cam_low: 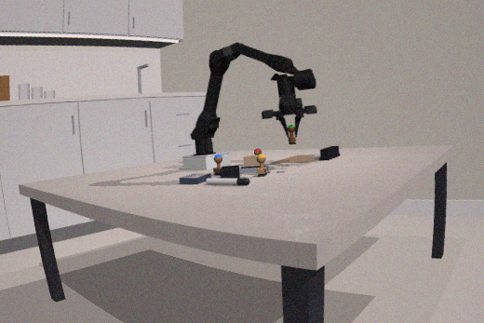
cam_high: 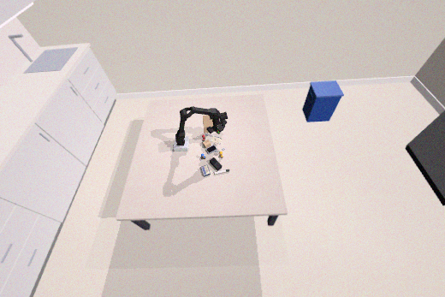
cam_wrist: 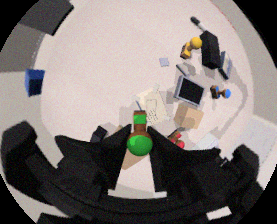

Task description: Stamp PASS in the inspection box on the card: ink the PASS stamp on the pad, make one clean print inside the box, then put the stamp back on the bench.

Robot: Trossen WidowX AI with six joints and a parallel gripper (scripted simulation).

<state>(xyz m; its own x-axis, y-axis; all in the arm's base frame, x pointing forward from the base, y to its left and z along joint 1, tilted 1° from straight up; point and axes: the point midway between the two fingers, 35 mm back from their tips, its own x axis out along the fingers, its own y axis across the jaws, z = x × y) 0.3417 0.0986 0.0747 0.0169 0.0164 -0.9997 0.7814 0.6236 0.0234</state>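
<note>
My gripper tip is 10 cm above the pale card, 3 cm to the left of it and 2 cm past it. Round my gripper tip: ink pad: 14 cm to the right, 9 cm below, 6 cm behind; green-knobbed stamp: right at my gripper tip; red-knobbed stamp: 14 cm behind, 8 cm below, 2 cm to the right.
</note>
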